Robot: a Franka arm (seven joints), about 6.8 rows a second.
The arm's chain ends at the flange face. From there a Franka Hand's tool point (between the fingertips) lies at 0.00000 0.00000 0.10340 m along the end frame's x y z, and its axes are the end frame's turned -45 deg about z.
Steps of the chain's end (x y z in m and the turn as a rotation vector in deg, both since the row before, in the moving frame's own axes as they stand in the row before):
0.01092 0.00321 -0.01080 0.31 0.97 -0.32
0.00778 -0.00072 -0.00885 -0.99 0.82 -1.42
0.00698 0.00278 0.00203 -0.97 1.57 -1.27
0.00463 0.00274 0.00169 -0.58 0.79 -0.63
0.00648 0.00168 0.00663 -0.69 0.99 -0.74
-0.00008 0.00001 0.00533 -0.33 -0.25 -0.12
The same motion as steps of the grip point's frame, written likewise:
0.00709 0.01083 -0.01082 -0.47 0.91 -0.32
0.00582 0.00730 -0.00888 -1.28 -0.12 -1.42
0.00377 0.01013 0.00198 -1.80 0.42 -1.27
0.00161 0.00696 0.00167 -0.97 0.15 -0.63
0.00379 0.00791 0.00661 -1.19 0.21 -0.74
-0.00080 0.00005 0.00533 -0.06 -0.41 -0.12

